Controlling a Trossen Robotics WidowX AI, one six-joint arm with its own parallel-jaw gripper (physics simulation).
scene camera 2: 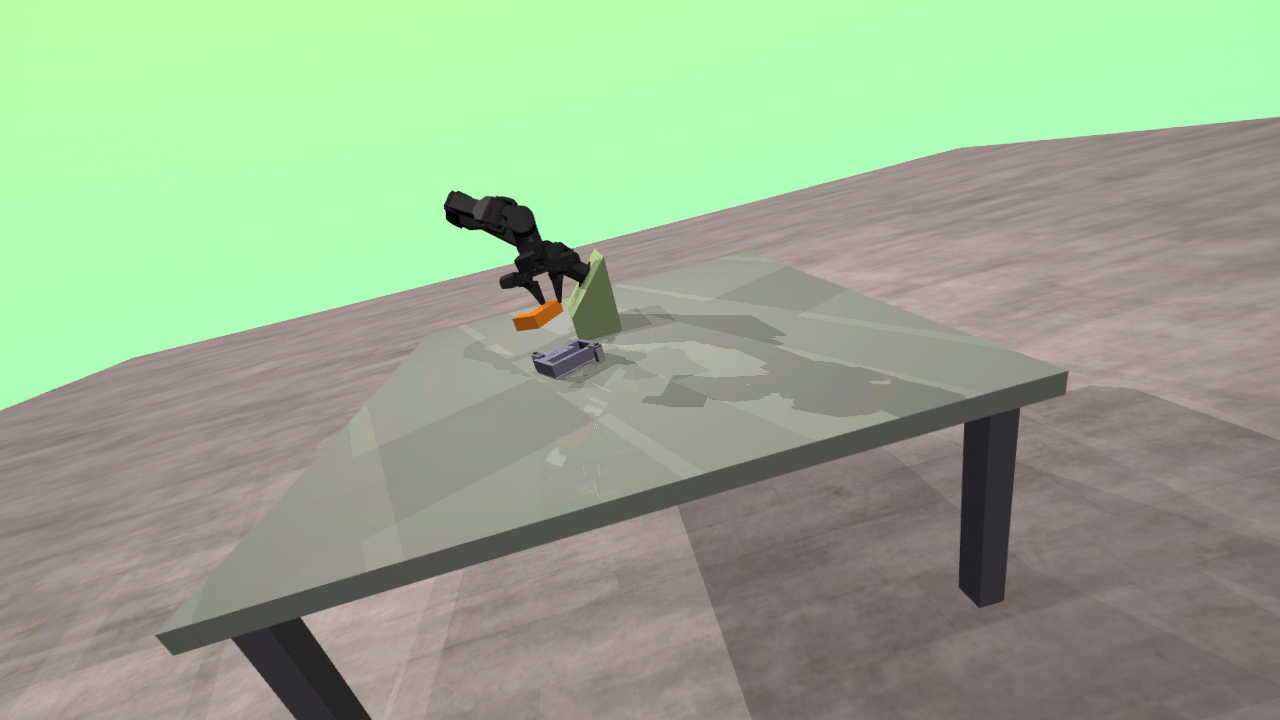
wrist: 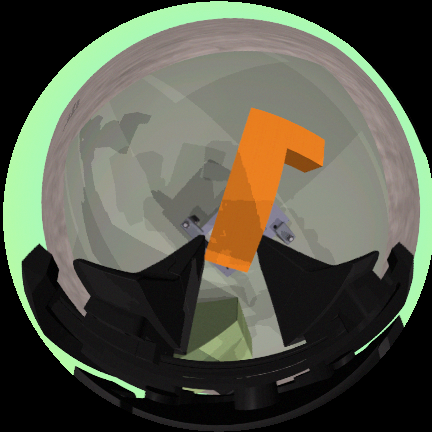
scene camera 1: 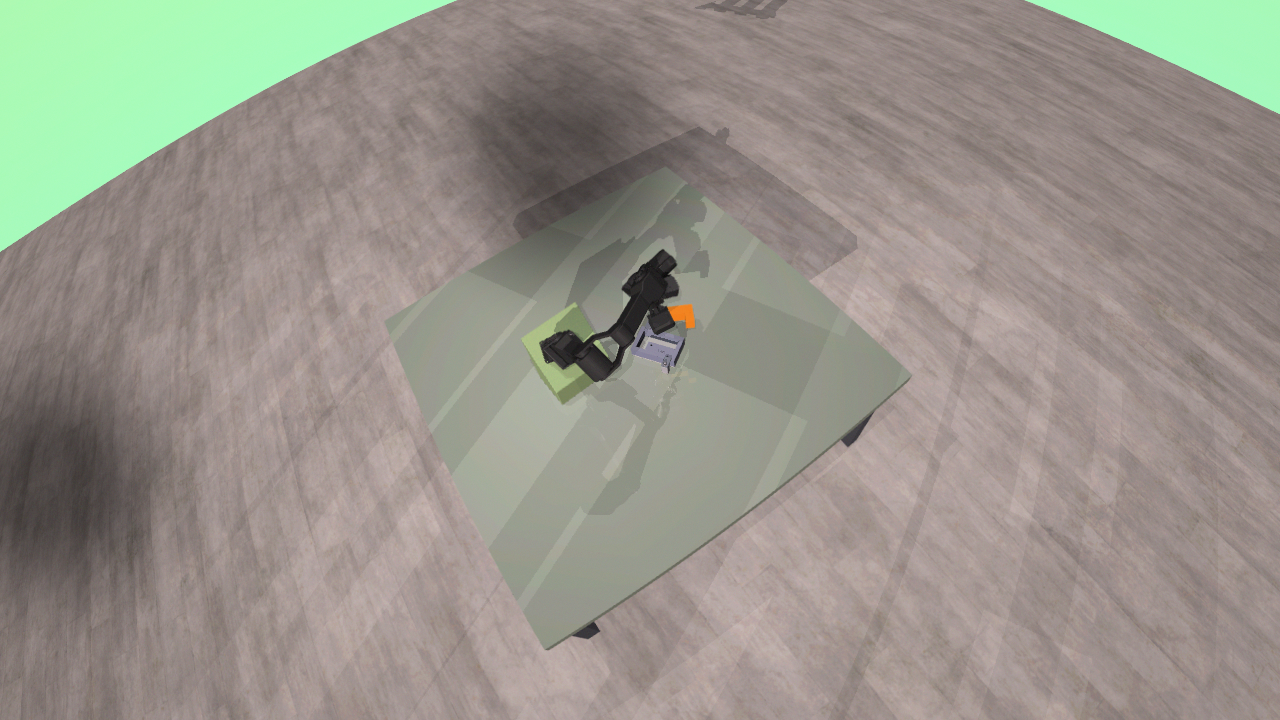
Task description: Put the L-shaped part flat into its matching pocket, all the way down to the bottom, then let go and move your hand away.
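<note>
The orange L-shaped part is held in the air above the table. My gripper is shut on the end of its long arm; the short arm is at the far end from the fingers. In scene camera 1 the fingertips are hidden. The grey-violet holder with the pocket stands on the table, lower than the part. In the wrist view the part covers the middle of the holder, so the pocket's outline is mostly hidden. A gap shows between part and holder in scene camera 2.
A green wedge-shaped block stands at the arm's base, beside the holder. Small upright pieces stick up at the holder's ends. The grey-green table carries all of this, with arm shadows across it.
</note>
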